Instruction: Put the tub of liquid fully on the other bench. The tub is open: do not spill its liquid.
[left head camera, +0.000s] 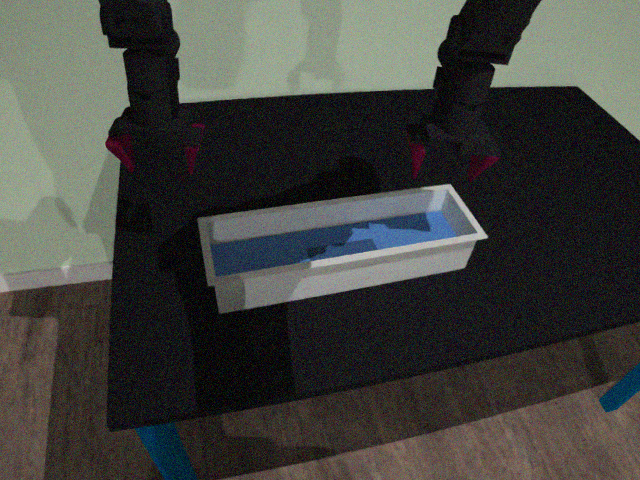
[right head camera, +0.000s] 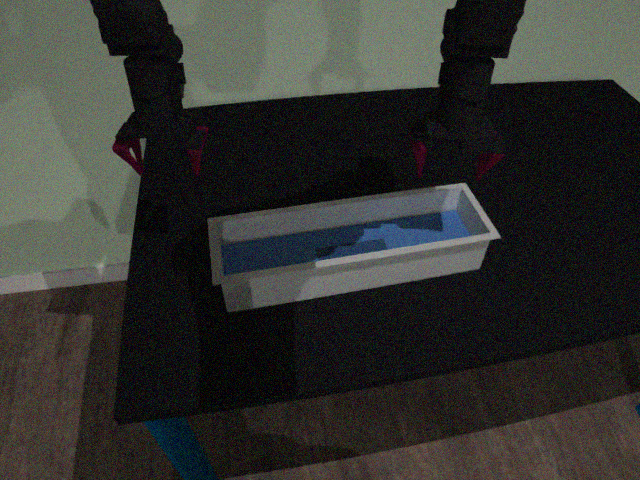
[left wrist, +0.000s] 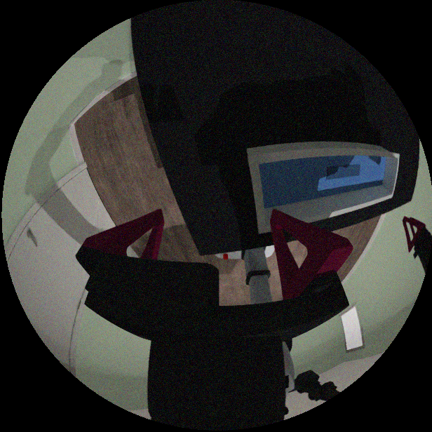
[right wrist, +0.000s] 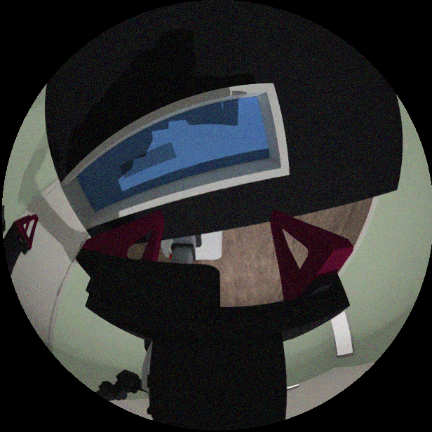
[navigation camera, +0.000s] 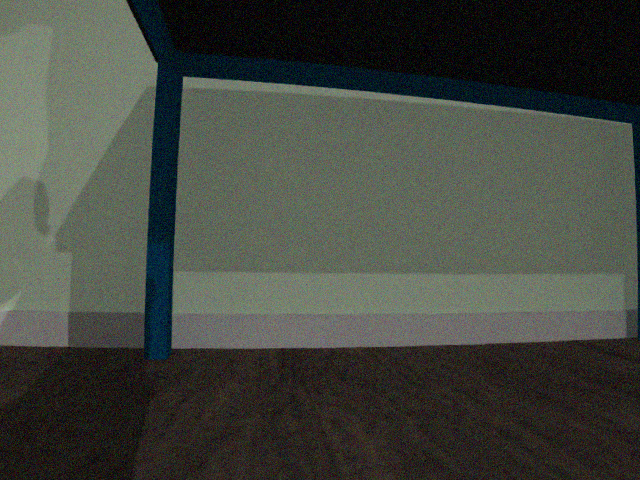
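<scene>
A long white open tub (left head camera: 341, 276) (right head camera: 361, 281) (left wrist: 254, 192) (right wrist: 284, 130) stands upright and level on a black bench (left head camera: 413, 330) (right head camera: 423, 320) (left wrist: 190, 190) (right wrist: 345, 125), with blue liquid (left head camera: 398, 232) (right head camera: 413, 229) (left wrist: 290, 182) (right wrist: 210, 140) inside below its rim. My left gripper (left head camera: 161, 170) (right head camera: 168, 173) (left wrist: 216, 215) is open and empty, above the bench beyond the tub's left end in the head views. My right gripper (left head camera: 443, 178) (right head camera: 449, 176) (right wrist: 217, 215) is open and empty, above the bench near the tub's right end. Neither gripper touches the tub. The other bench cannot be made out.
The bench's blue legs (left head camera: 168, 452) (right head camera: 180, 446) (navigation camera: 162, 217) stand on the brown wood floor (left head camera: 310, 444) (navigation camera: 361, 413). A pale green wall (left head camera: 248, 51) (right head camera: 289, 46) (navigation camera: 387, 196) rises close behind the bench. Shadows of the arms fall over the tub and bench.
</scene>
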